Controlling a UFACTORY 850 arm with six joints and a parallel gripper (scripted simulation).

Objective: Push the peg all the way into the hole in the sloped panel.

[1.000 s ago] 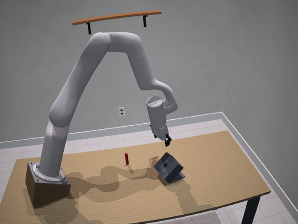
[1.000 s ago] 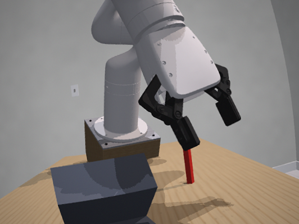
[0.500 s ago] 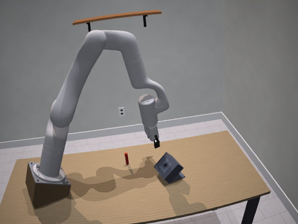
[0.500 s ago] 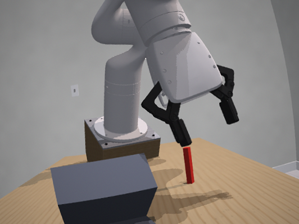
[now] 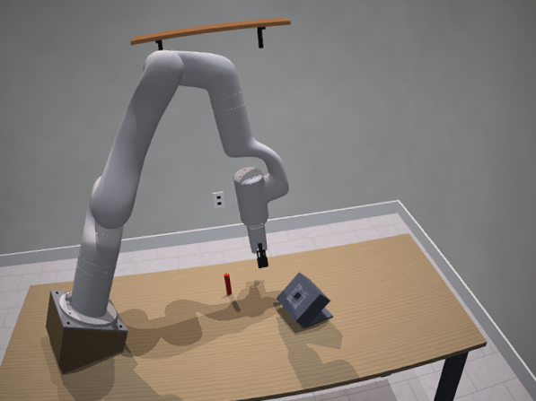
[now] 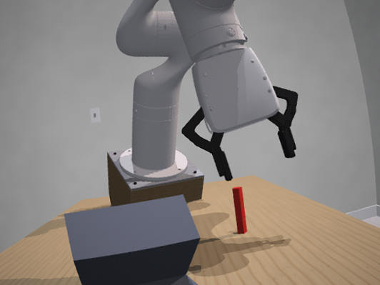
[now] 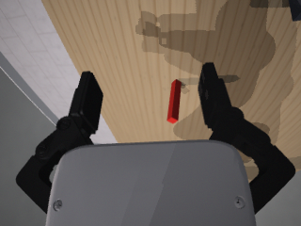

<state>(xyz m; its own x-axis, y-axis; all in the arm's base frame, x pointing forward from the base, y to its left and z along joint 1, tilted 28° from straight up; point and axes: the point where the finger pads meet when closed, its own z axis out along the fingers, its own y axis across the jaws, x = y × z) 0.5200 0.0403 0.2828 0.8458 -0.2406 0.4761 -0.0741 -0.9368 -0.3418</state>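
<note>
Right now my hand is 120 mm past the red peg and 90 mm above it. From my hand the other things lie so: flat base plate 190 mm to the right, 120 mm below, 80 mm ahead.
</note>
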